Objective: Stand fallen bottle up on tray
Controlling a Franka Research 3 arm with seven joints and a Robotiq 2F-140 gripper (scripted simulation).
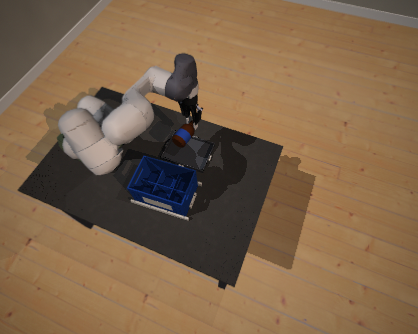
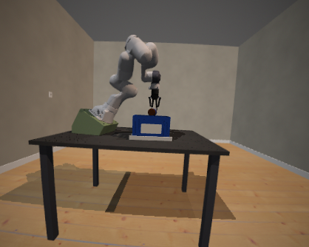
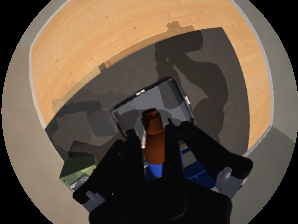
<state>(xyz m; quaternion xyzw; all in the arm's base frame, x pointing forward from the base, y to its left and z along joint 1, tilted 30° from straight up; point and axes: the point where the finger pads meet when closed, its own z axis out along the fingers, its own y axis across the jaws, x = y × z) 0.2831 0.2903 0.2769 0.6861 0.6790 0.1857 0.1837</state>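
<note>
Now: hand 5 cm to the left of the brown bottle and 2 cm above it. Also, from my hand: blue crate 4 cm ahead, 32 cm to the right, 13 cm below; then dark tray 1 cm behind, 5 cm to the right, 21 cm below.
</note>
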